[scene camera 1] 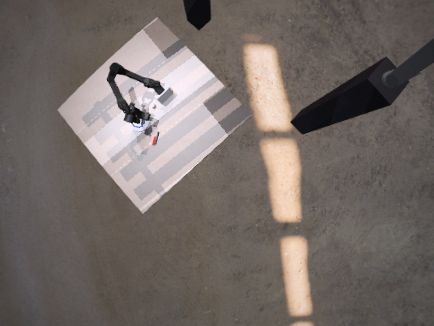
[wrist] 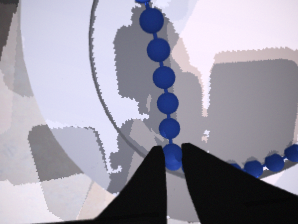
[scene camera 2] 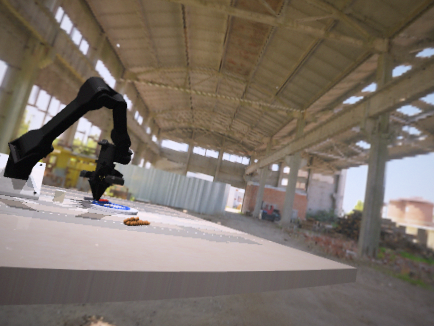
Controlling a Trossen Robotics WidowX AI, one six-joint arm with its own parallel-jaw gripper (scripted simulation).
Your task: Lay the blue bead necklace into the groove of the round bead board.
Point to a round white bead board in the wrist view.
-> At 228, 69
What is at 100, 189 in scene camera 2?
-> My gripper.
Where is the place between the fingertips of my gripper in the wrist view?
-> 171, 153
